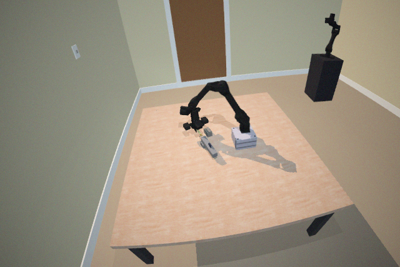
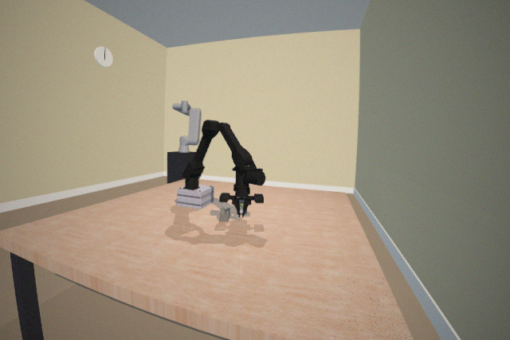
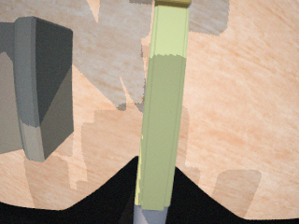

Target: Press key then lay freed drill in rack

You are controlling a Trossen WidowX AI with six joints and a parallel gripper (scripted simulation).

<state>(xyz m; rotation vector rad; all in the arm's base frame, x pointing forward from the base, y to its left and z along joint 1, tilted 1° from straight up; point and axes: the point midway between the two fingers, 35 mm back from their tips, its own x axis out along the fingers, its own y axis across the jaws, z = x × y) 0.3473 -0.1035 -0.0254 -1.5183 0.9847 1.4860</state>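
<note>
Right now my gripper tip is 80 mm past the grey rack and 10 mm to the right of it. The rest, counted from my gripper tip: drill 20 mm behind, 30 mm to the left, 30 mm above.
</note>
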